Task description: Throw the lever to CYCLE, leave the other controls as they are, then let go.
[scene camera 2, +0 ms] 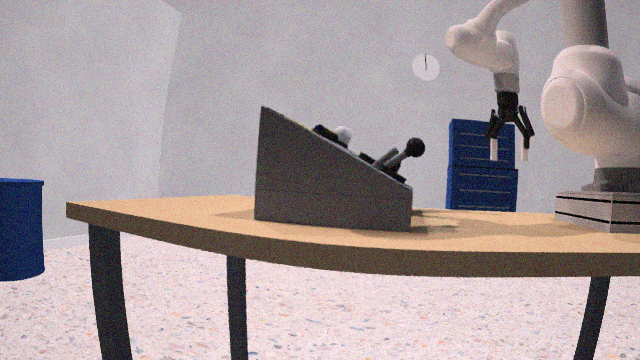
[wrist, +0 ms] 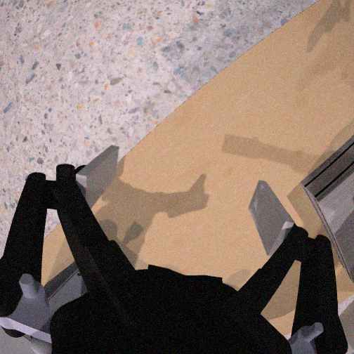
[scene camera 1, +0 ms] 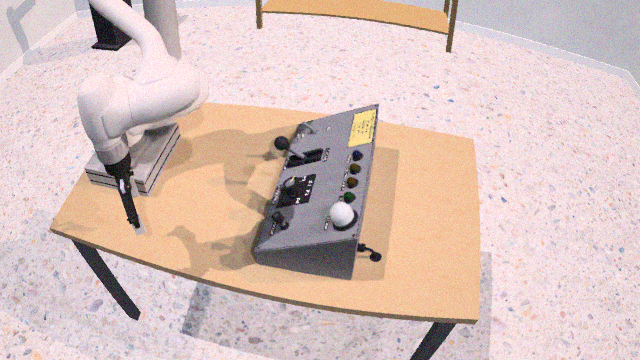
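Seen in the pictures: gripper, between the fingertips: [scene camera 2: 508,160] [scene camera 1: 137,213]; arm's base, origin of its link: [scene camera 2: 623,192] [scene camera 1: 129,146].
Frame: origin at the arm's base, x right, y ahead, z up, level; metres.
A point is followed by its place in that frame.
A grey sloped console [scene camera 1: 307,260] @[x 0.158, y 0.730, z -0.013 m] [scene camera 2: 325,185] @[x -0.335, y 0.641, z -0.017 m] stands on the table. Its lever, with a black ball knob [scene camera 1: 281,143] @[x -0.110, y 0.548, z 0.078 m] [scene camera 2: 415,147] @[x -0.144, y 0.538, z 0.063 m], rises from a dark slot and leans toward the console's low edge, on the robot's side. The labels by the slot are too small to read. My gripper [scene camera 1: 137,229] [scene camera 2: 509,152] @[x 0.270, y 0.291, z 0.081 m] [wrist: 186,178] is open and empty, pointing down above the table, well apart from the lever on the robot's side. The lever's knob does not show in the wrist view.
The console also carries a black dial [scene camera 1: 290,184] @[x -0.009, y 0.618, z 0.045 m], a small toggle [scene camera 1: 278,218] @[x 0.112, y 0.638, z 0.056 m], coloured buttons, a white dome knob [scene camera 1: 342,214] @[x 0.103, y 0.792, z 0.131 m] and a yellow label [scene camera 1: 362,128] @[x -0.239, y 0.736, z 0.089 m]. A cable end [scene camera 1: 375,256] @[x 0.048, y 0.876, z -0.074 m] sticks out behind. The arm's base block [scene camera 1: 162,155] @[x -0.031, y 0.135, z -0.029 m] [scene camera 2: 582,212] @[x -0.054, y 0.131, z -0.050 m] stands on the wooden table [scene camera 1: 430,225] @[x -0.110, y 0.999, z -0.080 m] [scene camera 2: 480,240] @[x -0.351, y 0.397, z -0.080 m].
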